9 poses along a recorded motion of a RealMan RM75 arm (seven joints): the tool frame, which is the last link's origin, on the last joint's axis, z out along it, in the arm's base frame.
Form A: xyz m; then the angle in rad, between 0 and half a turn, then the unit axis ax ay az.
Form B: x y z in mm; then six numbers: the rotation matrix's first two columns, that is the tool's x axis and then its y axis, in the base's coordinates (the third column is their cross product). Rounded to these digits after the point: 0 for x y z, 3 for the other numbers.
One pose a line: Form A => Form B
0.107 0.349 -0.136 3.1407 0.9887 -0.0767 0.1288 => 107 349 -136 0.955 -0.152 0.255 -0.152 -0.988 -0.019
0.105 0.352 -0.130 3.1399 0.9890 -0.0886 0.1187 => 105 352 -130 0.956 -0.175 0.235 -0.175 -0.984 -0.019
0.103 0.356 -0.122 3.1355 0.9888 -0.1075 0.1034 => 103 356 -122 0.956 -0.212 0.205 -0.213 -0.977 -0.016
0.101 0.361 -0.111 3.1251 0.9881 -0.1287 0.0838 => 101 361 -111 0.953 -0.253 0.168 -0.256 -0.967 -0.005
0.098 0.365 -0.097 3.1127 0.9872 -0.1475 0.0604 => 98 365 -97 0.949 -0.289 0.123 -0.293 -0.956 0.011
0.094 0.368 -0.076 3.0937 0.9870 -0.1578 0.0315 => 94 368 -76 0.948 -0.310 0.070 -0.313 -0.949 0.037
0.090 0.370 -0.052 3.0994 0.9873 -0.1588 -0.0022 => 90 370 -52 0.950 -0.314 0.002 -0.313 -0.949 0.042
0.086 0.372 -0.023 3.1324 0.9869 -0.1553 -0.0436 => 86 372 -23 0.948 -0.307 -0.085 -0.306 -0.952 0.023
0.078 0.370 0.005 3.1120 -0.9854 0.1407 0.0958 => 78 370 5 0.942 -0.274 -0.193 -0.280 -0.960 -0.002
